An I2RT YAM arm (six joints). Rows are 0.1 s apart.
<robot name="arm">
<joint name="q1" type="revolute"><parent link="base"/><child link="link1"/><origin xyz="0 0 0.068"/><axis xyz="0 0 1"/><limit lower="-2.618" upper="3.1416"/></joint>
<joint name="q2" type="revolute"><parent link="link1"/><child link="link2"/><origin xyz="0.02 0.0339 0.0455"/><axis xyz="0 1 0"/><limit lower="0" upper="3.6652"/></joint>
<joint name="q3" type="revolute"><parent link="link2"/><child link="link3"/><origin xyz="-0.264 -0.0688 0"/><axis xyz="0 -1 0"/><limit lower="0" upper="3.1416"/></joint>
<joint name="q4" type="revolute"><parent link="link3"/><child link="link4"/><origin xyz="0.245 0.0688 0.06"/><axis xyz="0 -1 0"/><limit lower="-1.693" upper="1.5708"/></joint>
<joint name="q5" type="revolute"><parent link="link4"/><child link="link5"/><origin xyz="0.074 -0.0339 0.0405"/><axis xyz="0 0 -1"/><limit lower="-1.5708" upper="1.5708"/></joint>
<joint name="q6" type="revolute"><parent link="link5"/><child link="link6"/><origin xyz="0.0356 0 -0.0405"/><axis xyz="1 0 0"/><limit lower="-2.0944" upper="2.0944"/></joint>
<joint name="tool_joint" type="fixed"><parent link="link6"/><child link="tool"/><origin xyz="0 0 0" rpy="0 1.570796 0"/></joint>
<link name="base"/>
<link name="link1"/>
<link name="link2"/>
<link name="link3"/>
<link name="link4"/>
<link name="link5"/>
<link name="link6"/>
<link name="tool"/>
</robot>
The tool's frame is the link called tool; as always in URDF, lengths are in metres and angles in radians.
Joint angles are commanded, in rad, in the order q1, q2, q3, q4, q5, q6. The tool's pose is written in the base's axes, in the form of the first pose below.
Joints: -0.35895, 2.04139, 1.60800, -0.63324, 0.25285, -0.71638
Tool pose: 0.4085 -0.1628 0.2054; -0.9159 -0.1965 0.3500; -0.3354 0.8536 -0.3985; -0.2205 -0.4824 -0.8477
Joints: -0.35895, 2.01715, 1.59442, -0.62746, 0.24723, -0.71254
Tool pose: 0.4051 -0.1613 0.2117; -0.9118 -0.1870 0.3656; -0.3349 0.8538 -0.3985; -0.2376 -0.4858 -0.8411
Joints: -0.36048, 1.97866, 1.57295, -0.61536, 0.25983, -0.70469
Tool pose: 0.3993 -0.1603 0.2218; -0.9100 -0.1615 0.3818; -0.3260 0.8477 -0.4185; -0.2561 -0.5053 -0.8240
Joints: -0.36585, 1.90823, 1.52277, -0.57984, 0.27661, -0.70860
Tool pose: 0.3874 -0.1588 0.2371; -0.9014 -0.1282 0.4136; -0.3251 0.8313 -0.4509; -0.2860 -0.5409 -0.7910
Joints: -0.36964, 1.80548, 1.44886, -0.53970, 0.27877, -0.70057
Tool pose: 0.3690 -0.1535 0.2564; -0.8840 -0.0815 0.4604; -0.3222 0.8198 -0.4735; -0.3389 -0.5669 -0.7509
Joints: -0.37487, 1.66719, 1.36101, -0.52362, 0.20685, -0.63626
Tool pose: 0.3422 -0.1425 0.2793; -0.8418 -0.0160 0.5396; -0.2937 0.8522 -0.4330; -0.4529 -0.5230 -0.7221
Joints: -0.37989, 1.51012, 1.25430, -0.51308, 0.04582, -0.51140
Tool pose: 0.3105 -0.1257 0.2969; -0.7594 0.0337 0.6498; -0.2232 0.9246 -0.3088; -0.6111 -0.3795 -0.6946
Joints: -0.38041, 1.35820, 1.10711, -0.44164, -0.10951, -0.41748
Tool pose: 0.2806 -0.1080 0.2989; -0.6600 0.0256 0.7508; -0.1701 0.9684 -0.1825; -0.7317 -0.2482 -0.6348
